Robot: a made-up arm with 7 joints.
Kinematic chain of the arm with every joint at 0, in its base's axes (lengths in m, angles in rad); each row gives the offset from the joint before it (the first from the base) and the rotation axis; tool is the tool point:
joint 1: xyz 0 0 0 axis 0 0.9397 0.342
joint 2: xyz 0 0 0 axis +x
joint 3: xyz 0 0 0 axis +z
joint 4: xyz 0.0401 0 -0.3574 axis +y
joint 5: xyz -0.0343 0 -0.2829 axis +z
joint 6: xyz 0 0 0 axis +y
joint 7: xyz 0 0 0 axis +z
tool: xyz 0 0 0
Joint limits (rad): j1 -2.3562..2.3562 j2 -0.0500..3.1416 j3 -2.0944..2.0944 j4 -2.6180..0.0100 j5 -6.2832..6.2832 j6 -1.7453..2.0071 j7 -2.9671..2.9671
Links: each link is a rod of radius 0.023 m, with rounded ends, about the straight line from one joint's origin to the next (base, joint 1, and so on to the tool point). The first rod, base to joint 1, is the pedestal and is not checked.
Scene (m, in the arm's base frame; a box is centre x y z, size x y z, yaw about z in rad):
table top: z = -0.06
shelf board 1: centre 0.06 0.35 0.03 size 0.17 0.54 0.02 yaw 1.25
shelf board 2: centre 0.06 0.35 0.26 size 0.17 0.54 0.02 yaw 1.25
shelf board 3: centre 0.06 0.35 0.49 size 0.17 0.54 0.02 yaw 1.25
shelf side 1: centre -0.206 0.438 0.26 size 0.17 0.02 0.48 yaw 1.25
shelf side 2: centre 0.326 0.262 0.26 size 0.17 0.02 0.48 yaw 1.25
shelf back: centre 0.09 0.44 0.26 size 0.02 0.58 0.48 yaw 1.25
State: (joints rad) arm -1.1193 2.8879 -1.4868 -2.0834 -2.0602 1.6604 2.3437
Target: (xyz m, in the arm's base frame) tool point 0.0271 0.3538 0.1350
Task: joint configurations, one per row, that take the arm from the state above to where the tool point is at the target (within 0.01 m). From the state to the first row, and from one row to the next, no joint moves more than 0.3 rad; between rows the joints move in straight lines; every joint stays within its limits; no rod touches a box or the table.
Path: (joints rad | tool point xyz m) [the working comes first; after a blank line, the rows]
Joints at the target: -1.1120 2.7632 -1.5128 -2.1332 -2.0602 1.6604 2.3437
Straight joint move there: clear.

1: -1.1120 2.7632 -1.5128 -2.1332 -2.0602 1.6604 2.3437 | 0.0271 0.3538 0.1350

